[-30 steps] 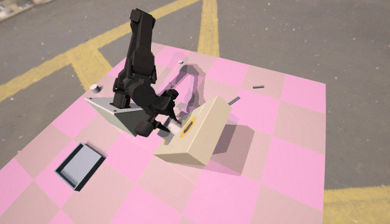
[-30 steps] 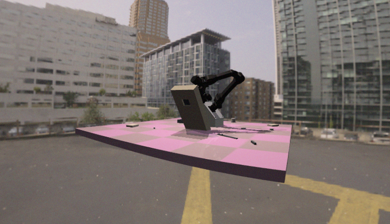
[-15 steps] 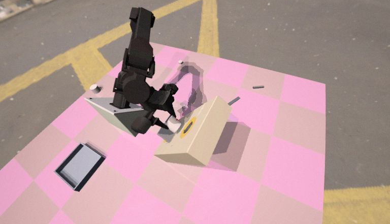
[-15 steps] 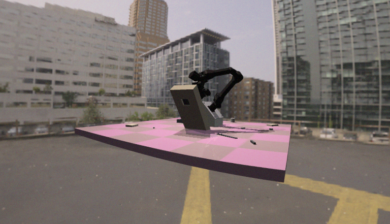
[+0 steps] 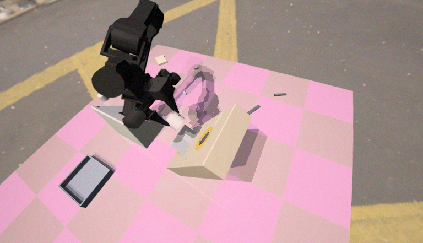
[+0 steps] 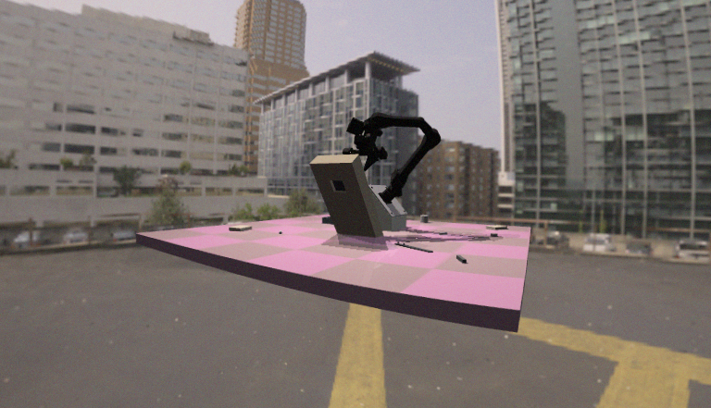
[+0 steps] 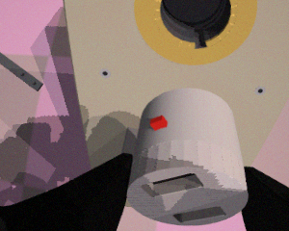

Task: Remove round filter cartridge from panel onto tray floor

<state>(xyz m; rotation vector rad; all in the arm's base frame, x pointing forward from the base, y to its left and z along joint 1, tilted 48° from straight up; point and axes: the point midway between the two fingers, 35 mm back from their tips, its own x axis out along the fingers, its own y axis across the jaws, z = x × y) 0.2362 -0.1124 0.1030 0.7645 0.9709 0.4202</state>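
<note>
My gripper tip is now 330 mm past the grey tray, 280 mm to the left of it and 250 mm above it. The rest, counted from my gripper tip: beige service panel (70 mm ahead, 120 mm below); then round filter cartridge (right at my gripper tip).
</note>
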